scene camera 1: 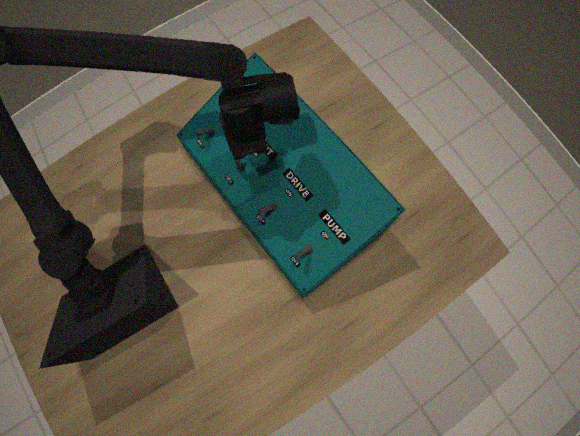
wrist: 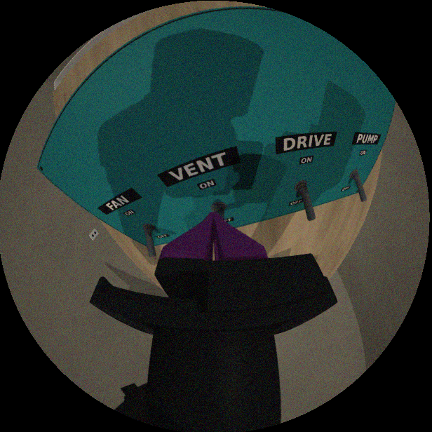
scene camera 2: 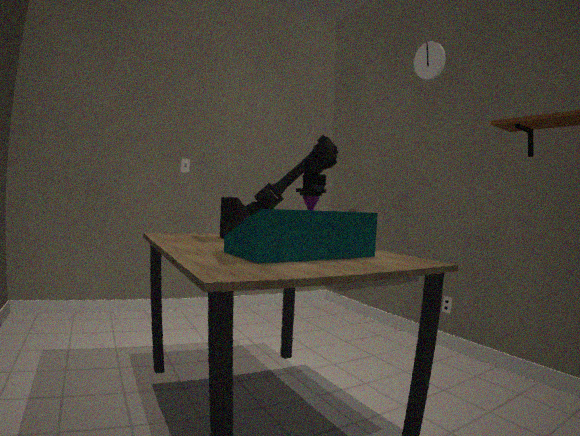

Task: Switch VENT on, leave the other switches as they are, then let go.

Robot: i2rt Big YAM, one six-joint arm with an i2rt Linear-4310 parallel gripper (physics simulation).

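Frame: origin at the arm's base, x ahead, y right, z down, level; metres.
Seen in the pictures: gripper, fingertip midpoint: (scene camera 1: pixel 247 151); arm's base at its link origin: (scene camera 1: pixel 99 298).
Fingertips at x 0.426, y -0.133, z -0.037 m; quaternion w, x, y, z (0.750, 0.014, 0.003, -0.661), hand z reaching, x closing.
Note:
Offsets run from my fingertips to a thing's top centre. Level surfaces: height alone.
The teal panel (scene camera 1: pixel 350 175) (scene camera 2: pixel 320 237) (wrist: pixel 295 65) carries four labelled levers. The VENT lever {dy +0.003, dx -0.026, dz +0.005 m} (scene camera 1: pixel 241 166) (wrist: pixel 218 205) is below its ON label; its base shows just beyond the fingertips in the wrist view and the rest is hidden, so I cannot tell its tilt. The FAN lever {dy -0.112, dx -0.063, dz +0.015 m} (scene camera 1: pixel 205 133) (wrist: pixel 149 240), DRIVE lever {dy +0.123, dx -0.015, dz +0.015 m} (scene camera 1: pixel 268 209) (wrist: pixel 306 202) and PUMP lever {dy +0.241, dx +0.008, dz +0.015 m} (scene camera 1: pixel 304 251) (wrist: pixel 358 185) lean to their OFF sides. My gripper (scene camera 2: pixel 311 209) (wrist: pixel 213 217) is shut, with purple fingertips together and empty, right at the VENT lever; contact is unclear.
The panel box stands on the wooden table {dz +0.143 m} (scene camera 1: pixel 225 340) (scene camera 2: pixel 195 260). The black arm base (scene camera 1: pixel 115 305) (scene camera 2: pixel 232 215) stands beside it. The FAN and DRIVE levers flank the gripper in the wrist view. The arm covers part of the panel in the first scene view.

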